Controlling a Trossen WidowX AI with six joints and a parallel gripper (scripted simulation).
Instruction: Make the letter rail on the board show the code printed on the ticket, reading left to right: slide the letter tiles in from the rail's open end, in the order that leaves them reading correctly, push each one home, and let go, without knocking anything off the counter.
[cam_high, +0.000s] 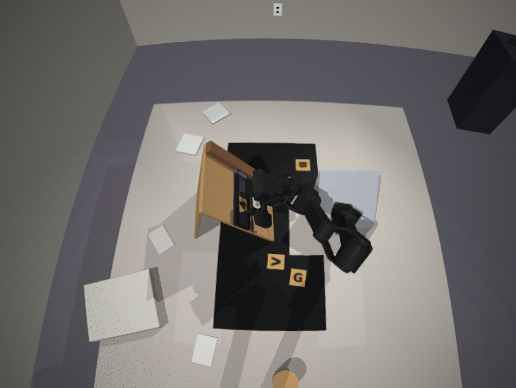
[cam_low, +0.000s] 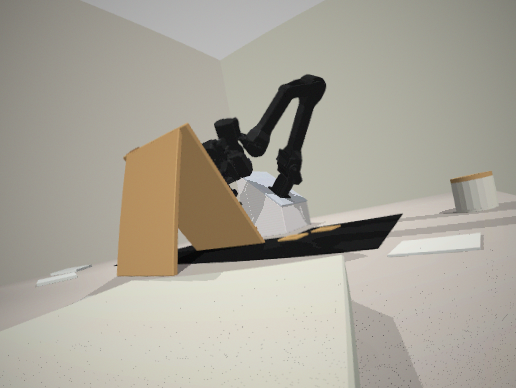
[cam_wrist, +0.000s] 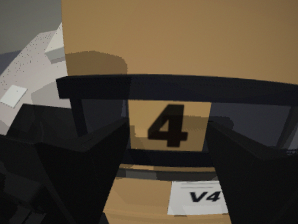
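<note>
Right now my gripper tip is 8 cm above the white ticket, 6 cm to the left of it and 4 cm past it. Round my gripper tip: black mat: 16 cm below, 13 cm behind, 1 cm to the right; then tile marked 4: right at my gripper tip; then v tile: 15 cm below, 14 cm to the left, 13 cm behind.
</note>
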